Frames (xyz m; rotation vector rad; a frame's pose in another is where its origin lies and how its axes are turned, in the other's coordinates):
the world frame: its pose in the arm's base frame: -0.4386 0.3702 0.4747 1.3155 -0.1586 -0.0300
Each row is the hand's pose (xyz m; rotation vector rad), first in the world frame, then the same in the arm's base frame.
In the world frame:
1: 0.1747 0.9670 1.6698 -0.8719 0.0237 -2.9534
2: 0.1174 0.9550 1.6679 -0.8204 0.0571 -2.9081
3: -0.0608 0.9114 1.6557 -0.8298 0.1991 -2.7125
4: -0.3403 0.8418 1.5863 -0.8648 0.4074 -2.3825
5: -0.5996 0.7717 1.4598 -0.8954 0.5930 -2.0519
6: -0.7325 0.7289 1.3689 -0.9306 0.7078 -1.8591
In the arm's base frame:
1: -0.5538 -1.0082 1.8314 -0.3762 1.6718 -2.1769
2: -0.6094 -1.0030 1.8137 -0.2968 1.6790 -2.1420
3: -0.7810 -0.9824 1.7510 -0.1776 1.6680 -1.9380
4: -1.0434 -0.9021 1.6393 -0.0352 1.6225 -1.5957
5: -1.2782 -0.7694 1.5151 0.0685 1.5601 -1.2564
6: -1.3946 -0.6780 1.4386 0.0929 1.5259 -1.0503

